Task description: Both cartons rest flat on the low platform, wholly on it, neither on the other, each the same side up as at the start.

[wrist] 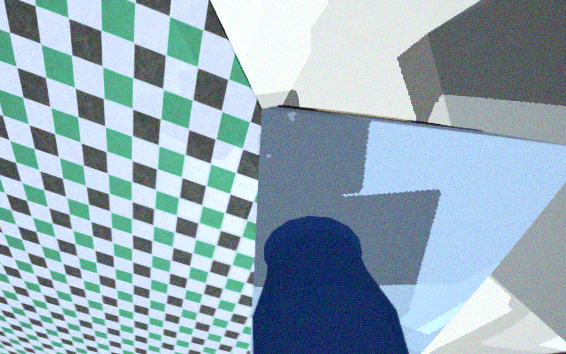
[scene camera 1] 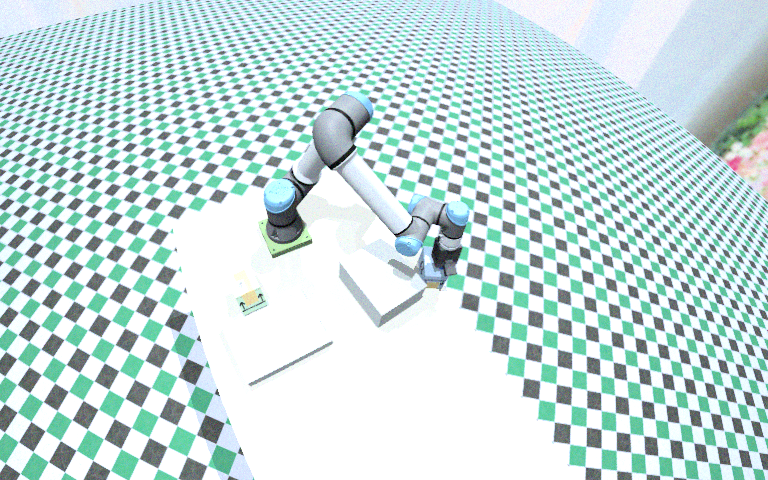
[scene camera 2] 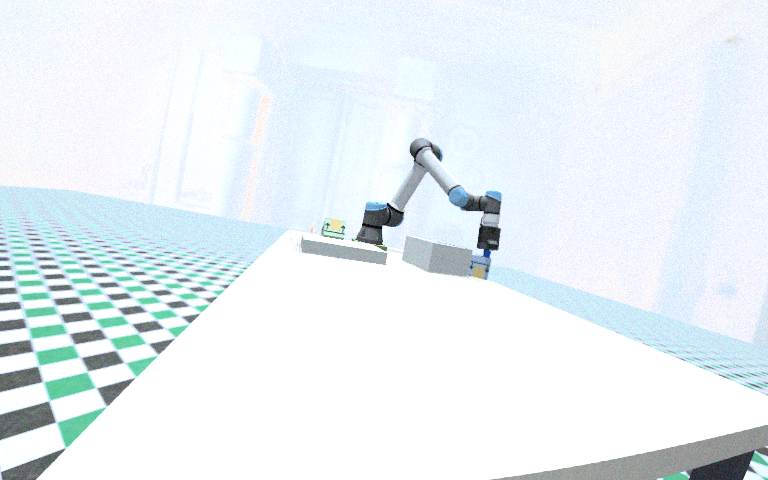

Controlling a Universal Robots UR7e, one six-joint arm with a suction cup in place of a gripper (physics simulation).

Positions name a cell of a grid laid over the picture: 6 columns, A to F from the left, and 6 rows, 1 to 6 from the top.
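Note:
My suction cup (wrist: D5) is in sight. There is also a low white platform (scene camera 2: C4), though in the wrist view the platform is out of frame.

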